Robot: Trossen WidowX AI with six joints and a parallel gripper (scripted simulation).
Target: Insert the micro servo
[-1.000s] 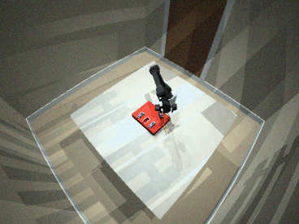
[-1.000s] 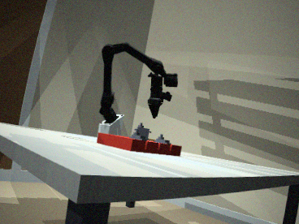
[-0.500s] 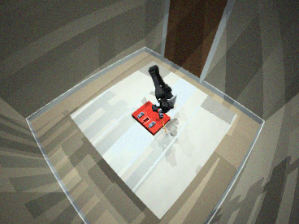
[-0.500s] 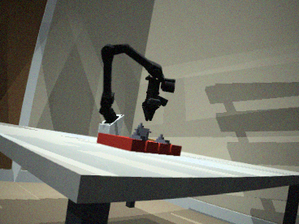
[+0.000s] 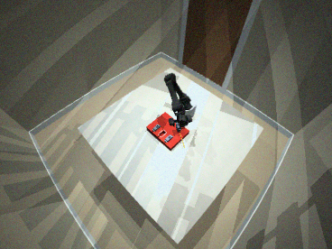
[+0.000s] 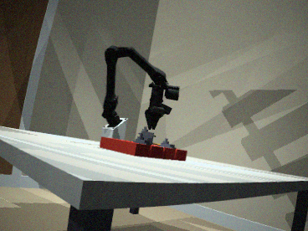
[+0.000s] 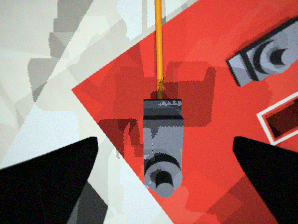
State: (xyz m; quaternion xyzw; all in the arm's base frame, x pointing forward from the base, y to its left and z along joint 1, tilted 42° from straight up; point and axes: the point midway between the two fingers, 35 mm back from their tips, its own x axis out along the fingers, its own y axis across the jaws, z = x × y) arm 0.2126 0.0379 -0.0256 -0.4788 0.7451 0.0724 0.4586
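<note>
My gripper tip is 90 mm above the red deck, 80 mm to the left of it and 10 mm short of it.
</note>
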